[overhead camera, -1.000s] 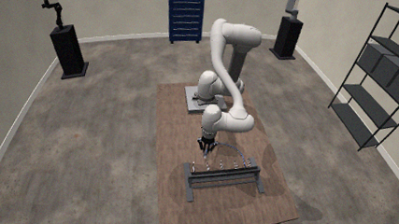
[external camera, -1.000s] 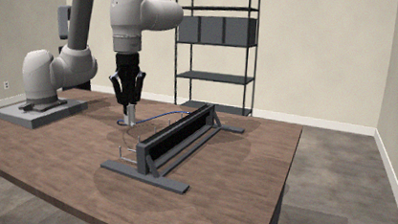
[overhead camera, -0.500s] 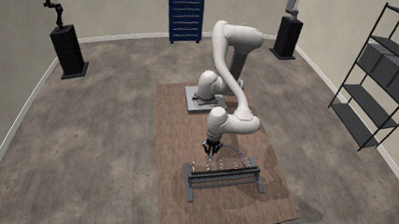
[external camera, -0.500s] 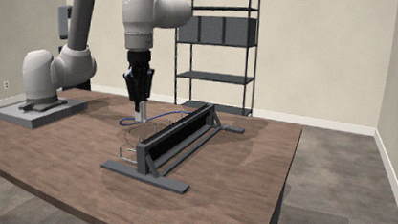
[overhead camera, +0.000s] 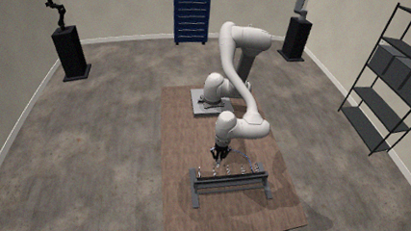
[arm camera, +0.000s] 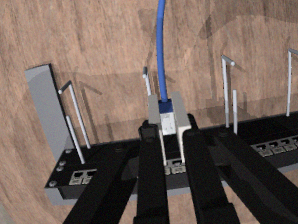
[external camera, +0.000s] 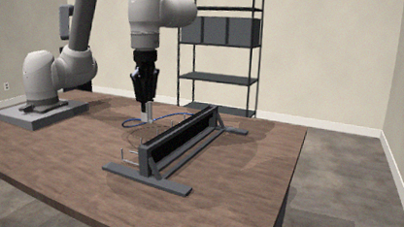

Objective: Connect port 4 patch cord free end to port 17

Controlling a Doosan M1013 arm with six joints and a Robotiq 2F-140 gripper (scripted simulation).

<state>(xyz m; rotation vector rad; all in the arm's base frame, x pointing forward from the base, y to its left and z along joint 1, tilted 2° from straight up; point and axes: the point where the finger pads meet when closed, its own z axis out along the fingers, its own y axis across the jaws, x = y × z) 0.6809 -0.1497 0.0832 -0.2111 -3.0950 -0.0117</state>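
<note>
The plug is 3 cm below my hand and 1 cm ahead of it.
</note>
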